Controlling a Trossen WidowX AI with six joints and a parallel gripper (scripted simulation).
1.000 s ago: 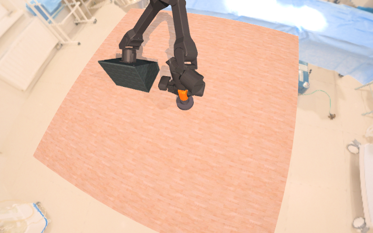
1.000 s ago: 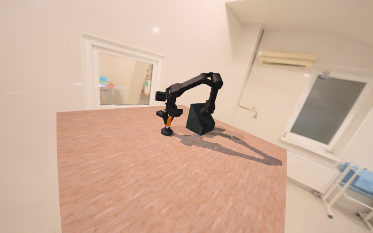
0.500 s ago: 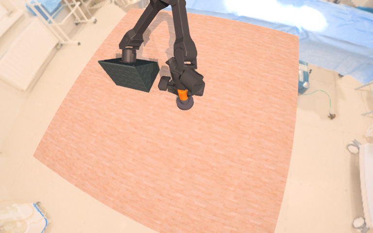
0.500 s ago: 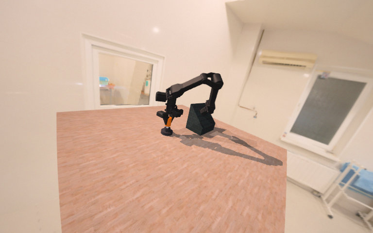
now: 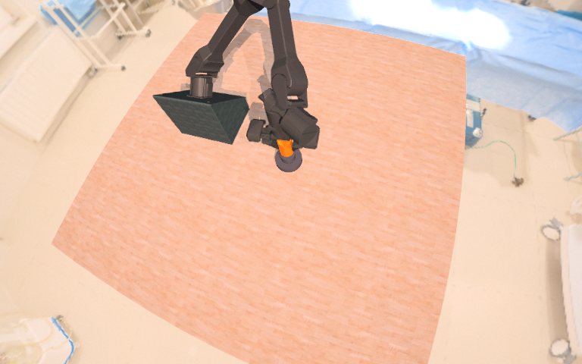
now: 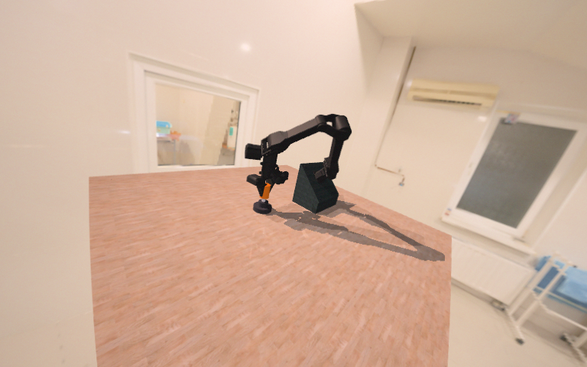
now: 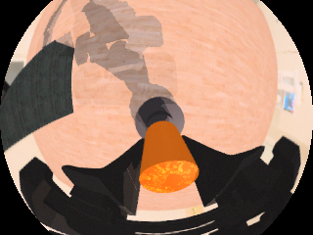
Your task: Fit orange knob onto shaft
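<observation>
My gripper tip is 40 mm above the pedestal. Round my gripper tip: orange knob 30 mm above.
</observation>
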